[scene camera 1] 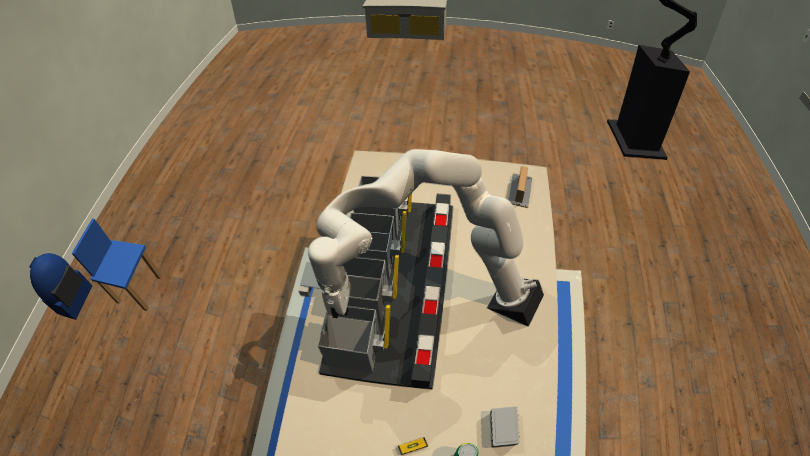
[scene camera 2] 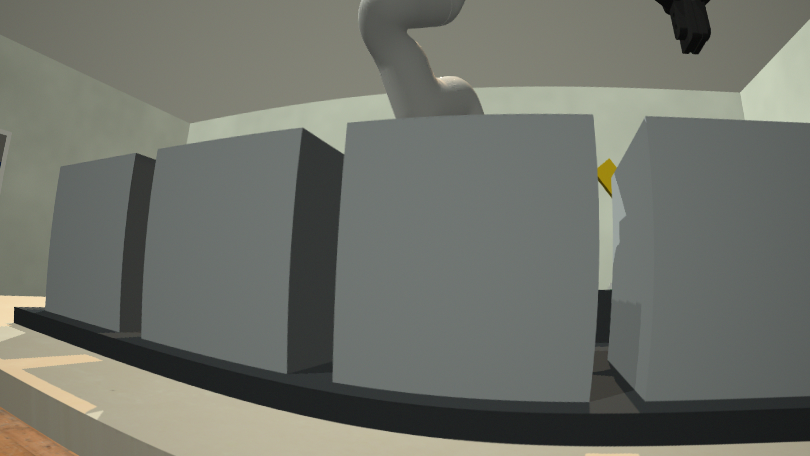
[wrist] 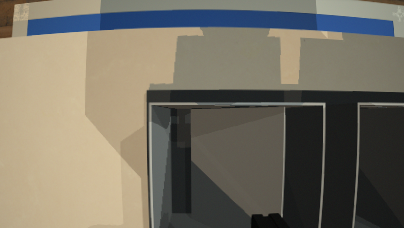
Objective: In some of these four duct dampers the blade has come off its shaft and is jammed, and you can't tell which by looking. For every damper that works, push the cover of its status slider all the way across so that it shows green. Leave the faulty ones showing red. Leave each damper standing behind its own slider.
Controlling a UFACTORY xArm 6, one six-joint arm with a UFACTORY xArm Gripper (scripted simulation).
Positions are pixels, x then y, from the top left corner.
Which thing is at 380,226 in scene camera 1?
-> A damper box.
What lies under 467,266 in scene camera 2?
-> A damper box.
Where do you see a damper box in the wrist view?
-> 238,153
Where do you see a damper box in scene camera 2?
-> At 95,270
